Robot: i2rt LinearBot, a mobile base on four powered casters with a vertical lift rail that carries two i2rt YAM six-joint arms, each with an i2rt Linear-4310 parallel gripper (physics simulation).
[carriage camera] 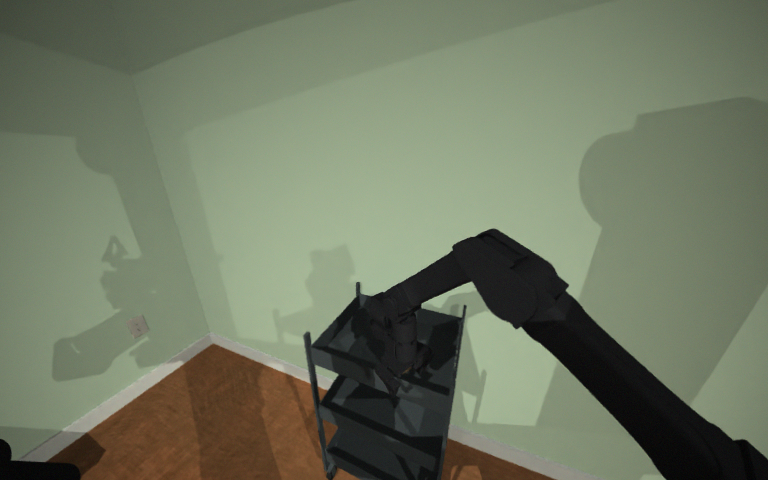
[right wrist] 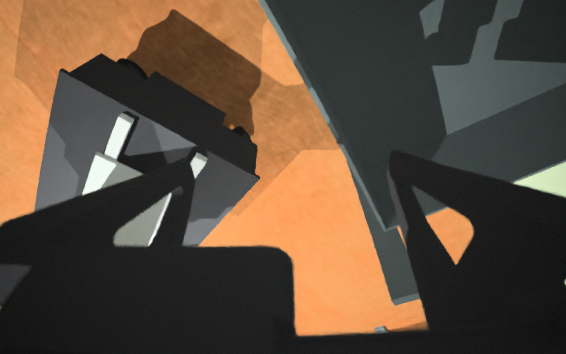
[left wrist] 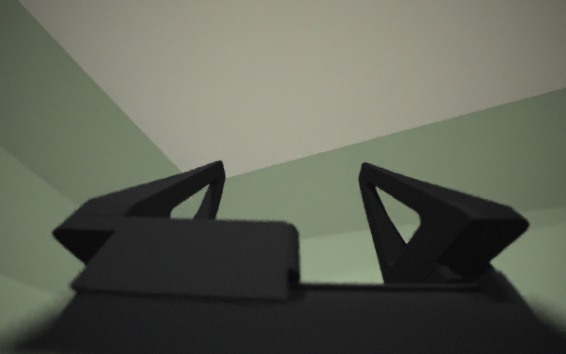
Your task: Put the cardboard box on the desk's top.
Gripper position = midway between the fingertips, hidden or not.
Note:
In view: my left gripper point(left wrist: 291, 169), my right gripper point(right wrist: 289, 165) and a dark shelf cart point(carriage camera: 374, 428).
The dark shelf cart shows as well in the right wrist view point(right wrist: 473, 92). The left wrist view does not show the dark shelf cart: it is out of frame.

